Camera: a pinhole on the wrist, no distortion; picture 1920 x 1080 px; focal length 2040.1 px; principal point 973.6 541.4 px. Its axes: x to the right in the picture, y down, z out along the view. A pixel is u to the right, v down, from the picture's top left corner.
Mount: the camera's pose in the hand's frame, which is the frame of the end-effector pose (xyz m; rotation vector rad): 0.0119 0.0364 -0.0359 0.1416 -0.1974 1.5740
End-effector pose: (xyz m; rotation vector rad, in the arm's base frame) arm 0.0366 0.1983 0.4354 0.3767 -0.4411 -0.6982
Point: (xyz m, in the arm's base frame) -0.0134 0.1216 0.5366
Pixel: 567.9 84.6
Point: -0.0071 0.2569 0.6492
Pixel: outside the picture
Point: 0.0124 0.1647 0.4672
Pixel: 96.8 420.2
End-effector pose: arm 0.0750 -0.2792 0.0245 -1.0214 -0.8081 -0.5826
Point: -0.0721 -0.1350 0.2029
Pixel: 155.5 212.8
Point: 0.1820 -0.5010 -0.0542
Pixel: behind the camera
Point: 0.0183 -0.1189 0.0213
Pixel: 1314.6 1052.9
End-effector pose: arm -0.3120 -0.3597 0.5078 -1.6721 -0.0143 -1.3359
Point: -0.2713 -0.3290 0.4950
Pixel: 888.7 956.4
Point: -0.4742 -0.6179 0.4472
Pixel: behind the camera
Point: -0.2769 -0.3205 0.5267
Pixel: 333.5 560.6
